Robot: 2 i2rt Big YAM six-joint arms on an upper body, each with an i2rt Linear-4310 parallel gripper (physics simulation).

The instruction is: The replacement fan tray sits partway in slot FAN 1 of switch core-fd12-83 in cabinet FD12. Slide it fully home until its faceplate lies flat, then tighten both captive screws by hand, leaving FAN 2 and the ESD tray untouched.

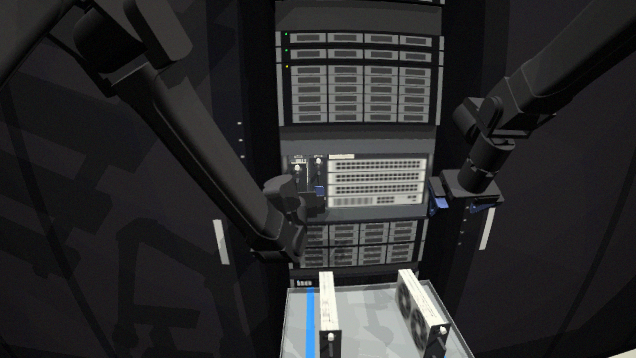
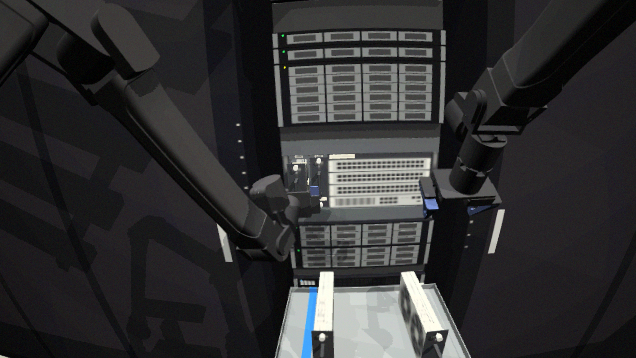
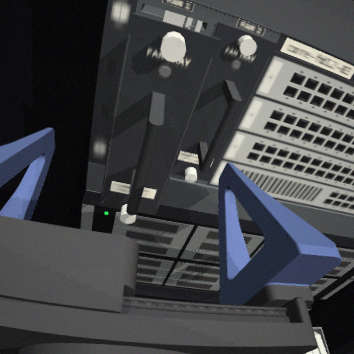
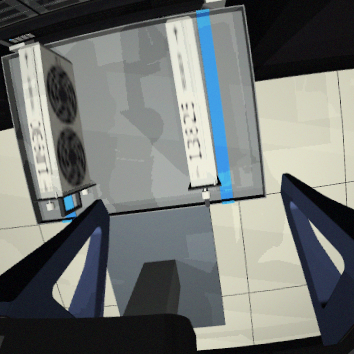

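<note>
The FAN 1 tray stands in its slot with its faceplate proud of FAN 2; a strip of its labelled top shows. Its upper captive screw and lower screw are white knobs at either end of the dark handle. The FAN 2 tray sits to its right. My left gripper is open and empty in front of and below the faceplate, fingers apart on either side. My right gripper is open and empty, right of the switch.
The ESD tray extends below the switch, holding two fan modules: one beside a blue stripe and one near the opposite side. Switch line cards lie right of FAN 2.
</note>
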